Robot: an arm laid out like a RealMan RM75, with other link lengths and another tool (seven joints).
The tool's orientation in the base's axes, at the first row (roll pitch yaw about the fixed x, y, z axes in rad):
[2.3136, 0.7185, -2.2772]
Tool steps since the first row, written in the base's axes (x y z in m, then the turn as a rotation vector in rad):
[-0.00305, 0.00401, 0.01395, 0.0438, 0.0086, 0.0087]
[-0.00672, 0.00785, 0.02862, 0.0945, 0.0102, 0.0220]
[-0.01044, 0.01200, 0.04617, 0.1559, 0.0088, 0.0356]
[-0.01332, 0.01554, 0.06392, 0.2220, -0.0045, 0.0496]
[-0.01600, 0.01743, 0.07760, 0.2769, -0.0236, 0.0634]
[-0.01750, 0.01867, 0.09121, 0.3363, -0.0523, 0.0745]
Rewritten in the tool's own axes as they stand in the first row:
[-0.00999, 0.01055, -0.00300, -0.0321, -0.0309, -0.0093]
[-0.02005, 0.02199, -0.00634, -0.0665, -0.0654, -0.0285]
[-0.03216, 0.03510, -0.01087, -0.1047, -0.1089, -0.0532]
[-0.04447, 0.04758, -0.01624, -0.1386, -0.1569, -0.0892]
[-0.05324, 0.05752, -0.02093, -0.1635, -0.1961, -0.1267]
[-0.06218, 0.06640, -0.02644, -0.1834, -0.2412, -0.1719]

